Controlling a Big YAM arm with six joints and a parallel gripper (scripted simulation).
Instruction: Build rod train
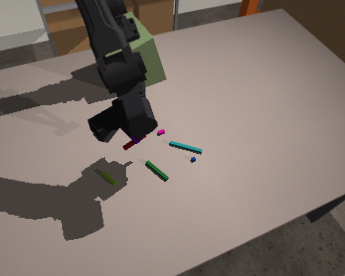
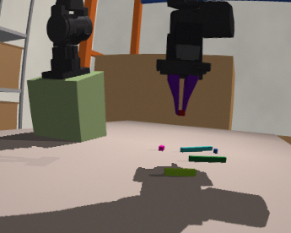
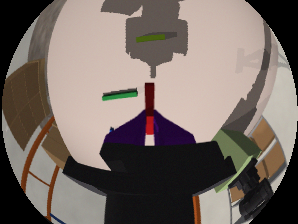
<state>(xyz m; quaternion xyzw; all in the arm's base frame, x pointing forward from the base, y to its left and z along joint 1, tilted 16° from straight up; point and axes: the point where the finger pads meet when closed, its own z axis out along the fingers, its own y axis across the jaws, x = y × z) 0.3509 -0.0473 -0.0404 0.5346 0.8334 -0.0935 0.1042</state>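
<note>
Now: hand 7 cm past the magenta rod, 9 cm to the right of it and 10 cm above it. From my hand the other things lie so: red rod (1 cm to the right); then lime rod (4 cm ahead, 9 cm to the right, 10 cm below); then green rod (5 cm ahead, 4 cm to the left, 10 cm below).
</note>
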